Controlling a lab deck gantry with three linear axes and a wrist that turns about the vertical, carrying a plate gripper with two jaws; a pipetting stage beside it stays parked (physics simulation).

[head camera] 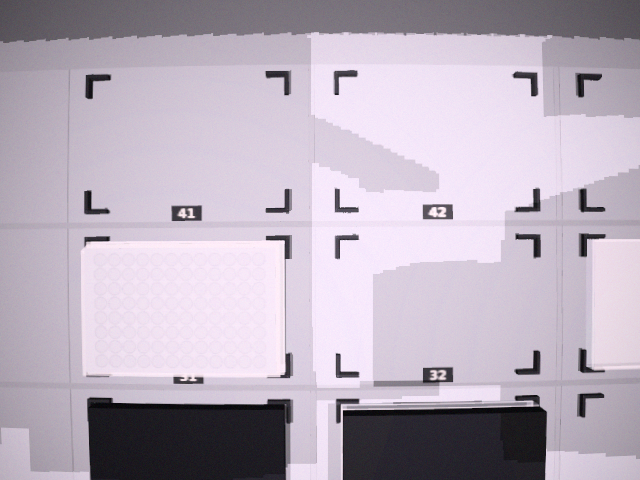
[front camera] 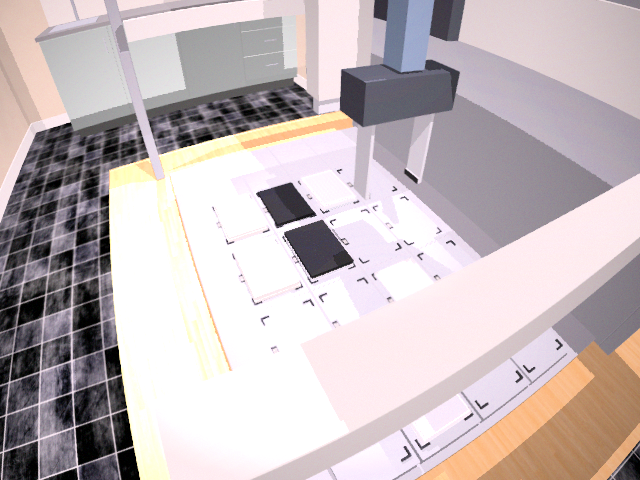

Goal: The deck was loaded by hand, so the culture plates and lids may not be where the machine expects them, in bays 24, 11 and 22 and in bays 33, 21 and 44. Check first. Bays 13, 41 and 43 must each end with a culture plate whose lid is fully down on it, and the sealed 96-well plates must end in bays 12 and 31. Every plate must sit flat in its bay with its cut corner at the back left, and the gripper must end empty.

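Places are measured from the robot's base along level axes (x ahead, y left, z up), in metres.
Pixels of known places: gripper, fingertip midpoint: [front camera: 388, 185]; robot's base, link origin: [front camera: 213, 207].
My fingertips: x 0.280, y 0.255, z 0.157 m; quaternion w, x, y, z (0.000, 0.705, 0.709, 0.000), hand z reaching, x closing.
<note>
Ahead of a thing's pixels: the offset from my fingertips to its top centre.
My gripper [front camera: 388, 187] is open and empty, its two pale jaws hanging above the back deck bays. A sealed 96-well plate {dx -0.216, dy +0.002, dz -0.142 m} [front camera: 329, 189] [head camera: 180, 310] lies in bay 31, its cut corner at the back left. A low black-topped piece {dx -0.216, dy -0.105, dz -0.149 m} [front camera: 285, 203] [head camera: 187, 441] is in bay 21. A taller black-topped piece {dx -0.052, dy -0.105, dz -0.140 m} [front camera: 317, 248] [head camera: 439, 444] with a clear rim below it is in bay 22. A pale piece {dx +0.112, dy +0.002, dz -0.149 m} [front camera: 403, 279] [head camera: 617, 304] is in bay 33. Two white pieces {dx -0.216, dy -0.212, dz -0.142 m} [front camera: 240, 217] {dx -0.052, dy -0.212, dz -0.142 m} [front camera: 268, 268] lie in bays 11 and 12; their kind is unclear. Bays 41, 42 and 32 hold no plate.
A wide pale beam [front camera: 439, 356] crosses the front camera view and hides part of the deck. Another pale piece {dx +0.276, dy -0.105, dz -0.128 m} [front camera: 442, 415] shows beyond it. A slim upright post [front camera: 139, 111] stands at the deck's back left. Shadows and glare blur several bays.
</note>
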